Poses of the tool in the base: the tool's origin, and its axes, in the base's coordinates. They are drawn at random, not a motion.
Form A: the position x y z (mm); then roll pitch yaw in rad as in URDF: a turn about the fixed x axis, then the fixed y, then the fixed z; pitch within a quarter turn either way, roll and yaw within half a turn.
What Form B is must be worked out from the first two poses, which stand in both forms.
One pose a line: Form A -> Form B
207, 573, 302, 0.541, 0.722, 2.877 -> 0.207, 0.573, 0.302, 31.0, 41.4, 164.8
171, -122, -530, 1.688, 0.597, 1.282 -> 0.171, -0.122, -0.530, 96.7, 34.2, 73.5
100, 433, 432, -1.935, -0.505, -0.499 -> 0.100, 0.433, 0.432, -110.9, -28.9, -28.6
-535, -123, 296, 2.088, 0.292, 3.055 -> -0.535, -0.123, 0.296, 119.6, 16.7, 175.0
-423, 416, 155, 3.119, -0.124, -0.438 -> -0.423, 0.416, 0.155, 178.7, -7.1, -25.1
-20, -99, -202, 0.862, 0.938, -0.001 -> -0.020, -0.099, -0.202, 49.4, 53.7, -0.1
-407, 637, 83, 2.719, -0.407, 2.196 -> -0.407, 0.637, 0.083, 155.8, -23.3, 125.8
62, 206, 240, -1.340, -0.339, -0.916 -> 0.062, 0.206, 0.240, -76.8, -19.4, -52.5
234, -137, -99, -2.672, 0.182, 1.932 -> 0.234, -0.137, -0.099, -153.1, 10.4, 110.7
